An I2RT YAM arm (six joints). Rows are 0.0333 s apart.
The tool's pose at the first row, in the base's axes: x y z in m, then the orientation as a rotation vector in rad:
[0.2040 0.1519 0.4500 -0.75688 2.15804 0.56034]
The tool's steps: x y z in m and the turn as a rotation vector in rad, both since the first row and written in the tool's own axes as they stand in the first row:
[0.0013 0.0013 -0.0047 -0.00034 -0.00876 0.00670]
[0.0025 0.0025 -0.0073 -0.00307 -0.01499 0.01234]
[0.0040 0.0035 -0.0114 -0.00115 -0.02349 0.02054]
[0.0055 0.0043 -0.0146 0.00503 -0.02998 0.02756]
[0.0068 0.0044 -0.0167 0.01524 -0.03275 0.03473]
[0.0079 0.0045 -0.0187 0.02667 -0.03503 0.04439]
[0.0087 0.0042 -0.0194 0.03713 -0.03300 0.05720]
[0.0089 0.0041 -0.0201 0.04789 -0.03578 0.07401]
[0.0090 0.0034 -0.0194 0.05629 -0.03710 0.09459]
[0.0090 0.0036 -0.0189 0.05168 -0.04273 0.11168]
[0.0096 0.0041 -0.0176 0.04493 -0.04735 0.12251]
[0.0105 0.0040 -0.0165 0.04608 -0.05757 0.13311]
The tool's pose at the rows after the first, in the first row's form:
[0.2000 0.1496 0.4520 -0.74633 2.15322 0.56651]
[0.1972 0.1485 0.4529 -0.73926 2.14986 0.57411]
[0.1936 0.1463 0.4543 -0.72606 2.14622 0.57841]
[0.1906 0.1444 0.4552 -0.71267 2.14437 0.57681]
[0.1888 0.1428 0.4555 -0.69855 2.14649 0.56983]
[0.1871 0.1413 0.4559 -0.68139 2.15028 0.56262]
[0.1865 0.1404 0.4556 -0.66322 2.15931 0.55694]
[0.1861 0.1399 0.4559 -0.63867 2.16562 0.55419]
[0.1869 0.1397 0.4553 -0.61197 2.17453 0.55554]
[0.1870 0.1402 0.4550 -0.59412 2.17636 0.57074]
[0.1870 0.1411 0.4538 -0.58440 2.17604 0.58490]
[0.1872 0.1414 0.4524 -0.56846 2.17116 0.59152]

